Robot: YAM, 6 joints.
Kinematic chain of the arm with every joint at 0, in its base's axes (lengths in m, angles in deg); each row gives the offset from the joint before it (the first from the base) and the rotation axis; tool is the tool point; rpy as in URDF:
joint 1: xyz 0 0 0.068 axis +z
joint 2: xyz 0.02 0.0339 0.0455 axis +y
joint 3: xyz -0.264 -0.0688 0 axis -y
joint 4: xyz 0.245 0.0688 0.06 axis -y
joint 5: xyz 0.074 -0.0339 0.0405 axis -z
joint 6: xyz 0.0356 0 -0.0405 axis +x
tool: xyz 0 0 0 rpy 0 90 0
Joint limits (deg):
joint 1: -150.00..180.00
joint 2: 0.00..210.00
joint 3: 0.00..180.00
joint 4: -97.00..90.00
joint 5: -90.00..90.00
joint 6: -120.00..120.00
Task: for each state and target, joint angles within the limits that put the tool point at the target. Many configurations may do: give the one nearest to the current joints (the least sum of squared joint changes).
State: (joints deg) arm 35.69 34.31 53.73 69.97 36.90 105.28
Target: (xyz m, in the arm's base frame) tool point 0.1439 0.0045 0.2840
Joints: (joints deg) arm 11.69 39.46 12.69 63.44 44.03 105.28
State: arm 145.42 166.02 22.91 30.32 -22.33 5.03
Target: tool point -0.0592 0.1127 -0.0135
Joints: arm 112.70 121.89 5.27 39.19 -18.22 5.03
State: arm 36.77 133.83 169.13 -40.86 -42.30 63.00
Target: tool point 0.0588 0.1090 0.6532
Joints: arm 49.02 97.58 180.00 -66.13 -49.57 63.00
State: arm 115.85 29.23 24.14 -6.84 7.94 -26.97
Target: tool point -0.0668 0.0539 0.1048
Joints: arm 140.14 25.70 5.74 -41.14 -2.31 -26.97
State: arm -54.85 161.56 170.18 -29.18 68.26 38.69
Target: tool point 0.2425 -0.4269 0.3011
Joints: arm -56.46 135.57 139.69 -65.21 71.50 38.69
